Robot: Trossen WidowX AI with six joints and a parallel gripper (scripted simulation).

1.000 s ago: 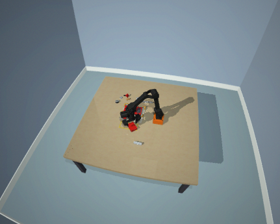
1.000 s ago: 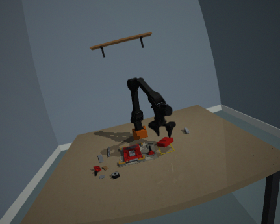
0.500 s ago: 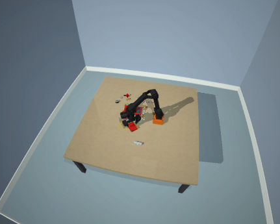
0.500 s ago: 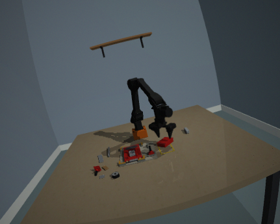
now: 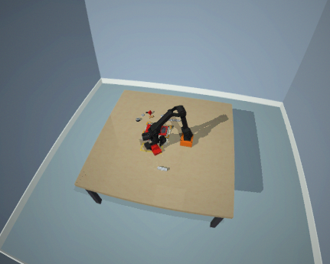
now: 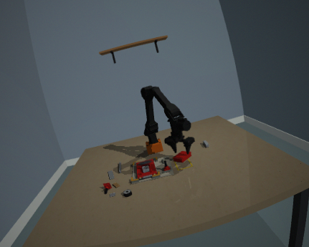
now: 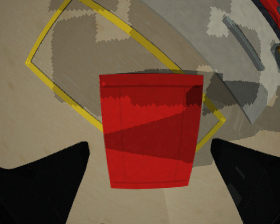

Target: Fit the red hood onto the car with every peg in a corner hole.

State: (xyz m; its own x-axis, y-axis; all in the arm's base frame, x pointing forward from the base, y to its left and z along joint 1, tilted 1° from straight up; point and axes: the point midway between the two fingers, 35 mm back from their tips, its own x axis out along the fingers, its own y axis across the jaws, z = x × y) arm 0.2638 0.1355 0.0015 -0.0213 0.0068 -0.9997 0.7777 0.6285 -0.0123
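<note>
Right now the red hood is 2 cm below my gripper tip. The rest, counted from my gripper tip: engine block (22 cm to the right, 8 cm ahead, 1 cm below); black wheel (34 cm to the right, 25 cm ahead, 2 cm below).
</note>
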